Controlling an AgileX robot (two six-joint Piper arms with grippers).
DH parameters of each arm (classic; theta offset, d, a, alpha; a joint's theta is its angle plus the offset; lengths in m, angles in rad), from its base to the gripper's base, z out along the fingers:
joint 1: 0 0.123 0 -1.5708
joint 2: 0.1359 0 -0.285 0
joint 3: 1.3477 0 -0.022 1.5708
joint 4: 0 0.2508 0 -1.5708
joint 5: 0 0 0.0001 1.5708
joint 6: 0 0.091 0 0
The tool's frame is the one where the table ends.
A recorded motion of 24 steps. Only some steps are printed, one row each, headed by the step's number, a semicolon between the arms.
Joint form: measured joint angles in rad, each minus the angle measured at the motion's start. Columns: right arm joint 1, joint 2, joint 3, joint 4, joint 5, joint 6; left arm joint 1, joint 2, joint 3, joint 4, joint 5, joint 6.
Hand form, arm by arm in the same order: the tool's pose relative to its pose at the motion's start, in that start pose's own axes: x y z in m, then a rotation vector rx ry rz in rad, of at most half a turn. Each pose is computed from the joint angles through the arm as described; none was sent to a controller.
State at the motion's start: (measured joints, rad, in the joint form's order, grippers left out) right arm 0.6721 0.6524 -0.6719 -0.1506 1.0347 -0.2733; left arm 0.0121 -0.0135 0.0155 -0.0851 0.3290 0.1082
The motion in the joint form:
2: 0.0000 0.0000 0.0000 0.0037 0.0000 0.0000; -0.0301 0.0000 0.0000 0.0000 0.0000 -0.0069
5: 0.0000 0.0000 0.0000 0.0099 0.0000 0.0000; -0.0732 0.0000 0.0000 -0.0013 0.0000 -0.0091
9: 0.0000 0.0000 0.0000 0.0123 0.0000 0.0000; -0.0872 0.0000 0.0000 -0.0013 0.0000 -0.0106
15: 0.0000 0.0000 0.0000 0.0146 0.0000 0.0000; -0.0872 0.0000 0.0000 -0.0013 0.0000 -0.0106
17: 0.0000 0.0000 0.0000 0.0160 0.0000 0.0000; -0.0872 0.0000 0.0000 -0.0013 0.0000 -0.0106
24: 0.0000 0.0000 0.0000 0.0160 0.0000 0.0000; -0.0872 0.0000 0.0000 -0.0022 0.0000 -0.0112
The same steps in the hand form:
2: -0.0001 0.0003 0.0000 -0.0031 -0.0009 0.0019; 0.0000 -0.0016 -0.0001 0.0292 -0.0005 0.0003
5: -0.0002 0.0007 0.0000 -0.0082 -0.0023 0.0051; 0.0000 -0.0039 -0.0002 0.0715 -0.0012 0.0073
9: -0.0003 0.0009 0.0000 -0.0102 -0.0029 0.0063; 0.0000 -0.0047 -0.0003 0.0851 -0.0013 0.0091
15: -0.0003 0.0011 0.0000 -0.0121 -0.0034 0.0075; 0.0000 -0.0047 -0.0003 0.0851 -0.0013 0.0091
17: -0.0003 0.0012 0.0000 -0.0132 -0.0037 0.0082; 0.0000 -0.0047 -0.0003 0.0851 -0.0013 0.0091
24: -0.0003 0.0012 0.0000 -0.0132 -0.0037 0.0082; 0.0000 -0.0047 -0.0003 0.0853 -0.0013 0.0077

